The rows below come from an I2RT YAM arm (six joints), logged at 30 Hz.
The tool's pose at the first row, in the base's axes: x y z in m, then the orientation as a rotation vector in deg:
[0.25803 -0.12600 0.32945 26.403 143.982 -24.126]
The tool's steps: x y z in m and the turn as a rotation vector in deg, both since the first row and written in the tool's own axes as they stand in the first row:
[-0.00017 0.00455 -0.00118 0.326 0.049 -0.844]
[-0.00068 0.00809 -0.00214 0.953 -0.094 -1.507]
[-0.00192 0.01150 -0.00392 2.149 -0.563 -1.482]
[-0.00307 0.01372 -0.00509 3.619 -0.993 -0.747]
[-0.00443 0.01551 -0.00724 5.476 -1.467 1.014]
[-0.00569 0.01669 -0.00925 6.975 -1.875 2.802]
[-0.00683 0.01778 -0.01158 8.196 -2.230 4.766]
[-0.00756 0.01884 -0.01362 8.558 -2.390 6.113]
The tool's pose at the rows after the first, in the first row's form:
[0.25947 -0.12152 0.32959 25.498 144.271 -24.859]
[0.26087 -0.11811 0.32994 24.871 144.278 -25.931]
[0.26242 -0.11468 0.33139 25.213 143.678 -27.503]
[0.26370 -0.11251 0.33253 26.548 142.838 -29.139]
[0.26453 -0.11041 0.33467 29.271 141.530 -30.864]
[0.26509 -0.10887 0.33676 31.893 140.280 -32.101]
[0.26537 -0.10727 0.33905 34.622 139.018 -32.900]
[0.26545 -0.10571 0.34089 36.334 138.295 -32.837]

